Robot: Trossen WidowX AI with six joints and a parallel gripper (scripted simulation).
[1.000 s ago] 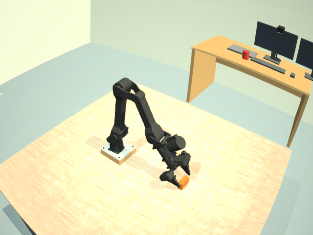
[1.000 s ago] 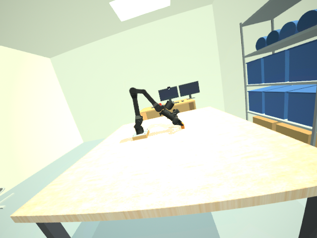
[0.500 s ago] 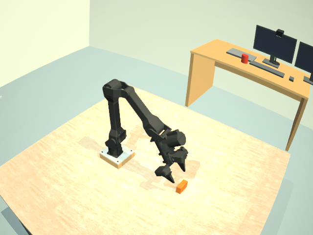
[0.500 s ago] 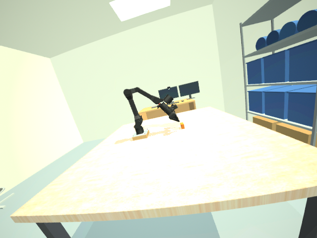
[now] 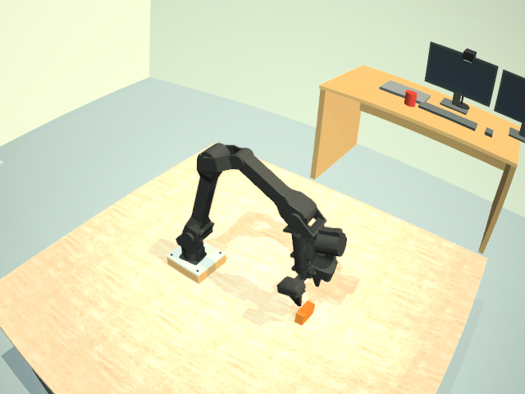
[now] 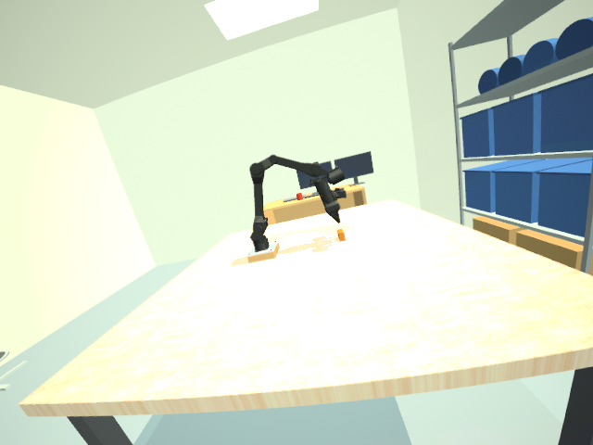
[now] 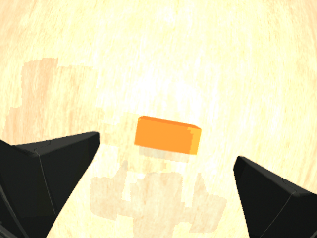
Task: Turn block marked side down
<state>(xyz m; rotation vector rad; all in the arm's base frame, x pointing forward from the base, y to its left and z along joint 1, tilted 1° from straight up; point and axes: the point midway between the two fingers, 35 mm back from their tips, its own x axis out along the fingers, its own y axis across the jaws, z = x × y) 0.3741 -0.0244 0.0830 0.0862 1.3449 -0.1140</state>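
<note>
My gripper tip is 10 mm past the orange block and 70 mm above it.
</note>
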